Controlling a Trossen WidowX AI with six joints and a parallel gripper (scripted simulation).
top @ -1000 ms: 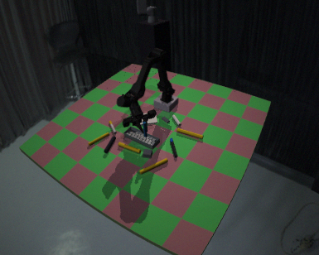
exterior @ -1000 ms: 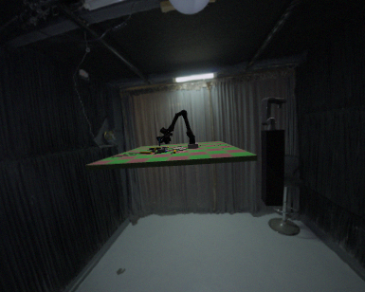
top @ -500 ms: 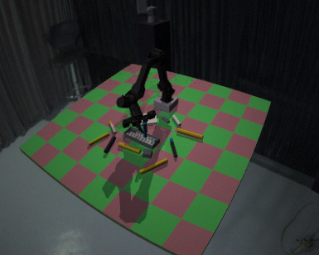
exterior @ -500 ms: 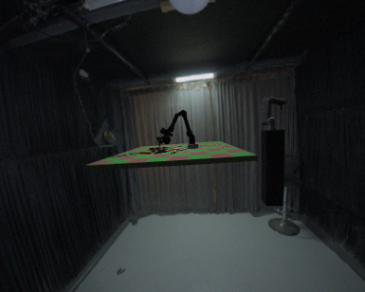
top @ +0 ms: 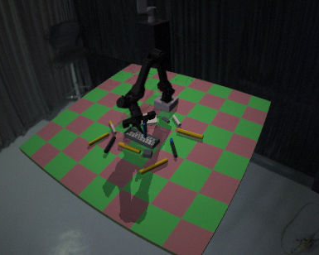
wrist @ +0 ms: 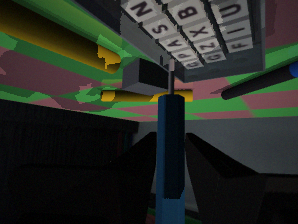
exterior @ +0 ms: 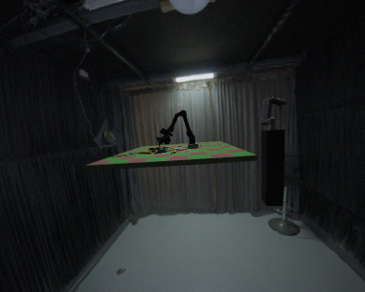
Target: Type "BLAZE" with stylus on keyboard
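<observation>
Right now my gripper tip is 50 mm short of the grey block, 70 mm to the right of it and 70 mm above it. From my gripper tip the other things lie so: blue stylus 10 mm below; stylus tip 50 mm below; blue-tipped pen 90 mm behind, 120 mm to the left, 70 mm below.
</observation>
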